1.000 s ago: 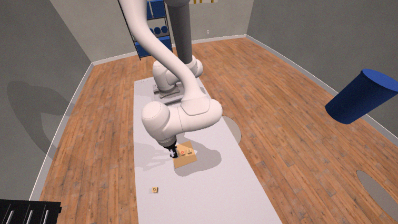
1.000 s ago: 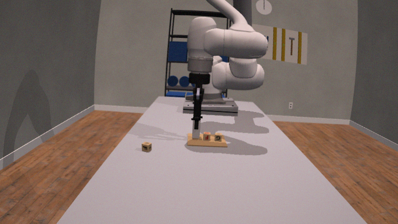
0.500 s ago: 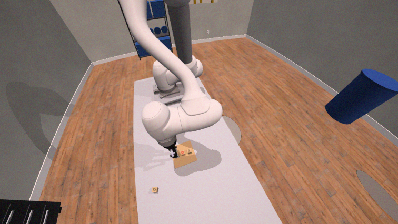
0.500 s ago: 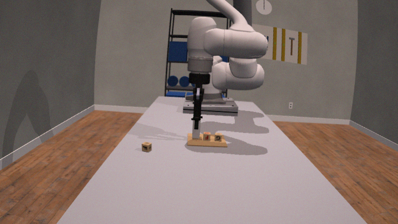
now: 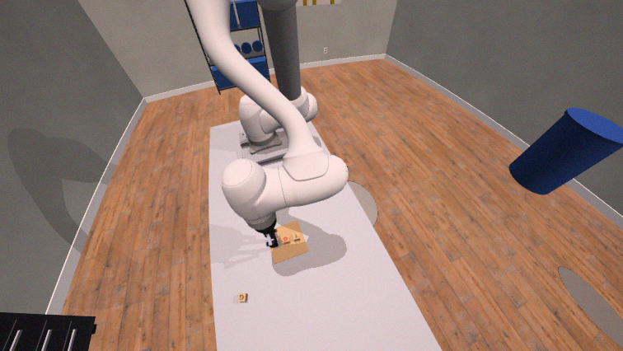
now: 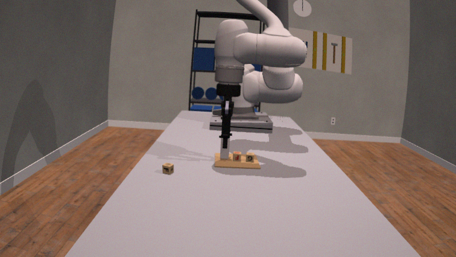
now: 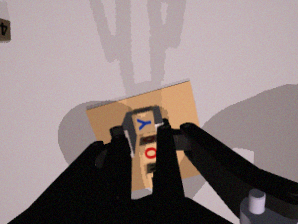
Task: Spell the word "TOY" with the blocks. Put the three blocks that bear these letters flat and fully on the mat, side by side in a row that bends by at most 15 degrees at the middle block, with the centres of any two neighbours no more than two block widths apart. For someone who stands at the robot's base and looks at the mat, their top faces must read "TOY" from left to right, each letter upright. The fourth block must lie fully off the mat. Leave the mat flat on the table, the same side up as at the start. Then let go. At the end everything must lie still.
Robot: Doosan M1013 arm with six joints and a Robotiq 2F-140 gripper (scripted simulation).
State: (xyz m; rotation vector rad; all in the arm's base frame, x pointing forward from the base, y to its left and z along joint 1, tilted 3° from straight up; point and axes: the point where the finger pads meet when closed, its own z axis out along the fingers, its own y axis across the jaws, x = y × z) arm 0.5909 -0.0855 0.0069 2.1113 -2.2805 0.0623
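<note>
The tan mat lies 4 cm to the left of my hand and 4 cm below it. Round my hand: T block 1 cm ahead, 8 cm to the left, 3 cm below.
</note>
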